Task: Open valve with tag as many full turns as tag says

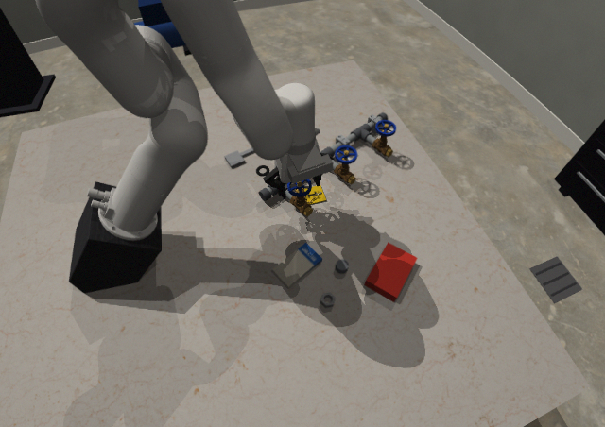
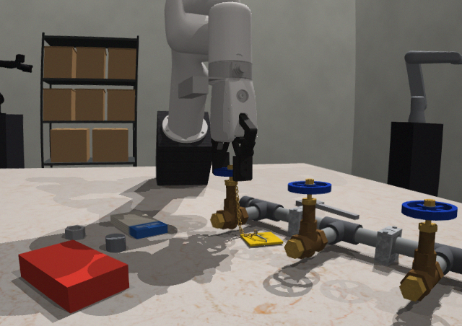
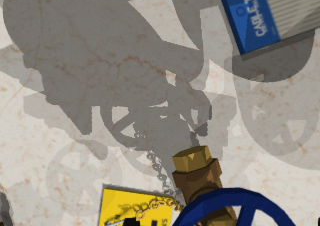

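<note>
The yellow tag lies 100 mm below my hand, 60 mm ahead of it and 50 mm to the left of it. Also, from my hand: grey paddle: 230 mm to the left, 130 mm behind, 100 mm below; blue-labelled grey pack: 160 mm to the right, 100 mm below, 30 mm behind; grey nut: 260 mm to the right, 100 mm below, 20 mm ahead.
</note>
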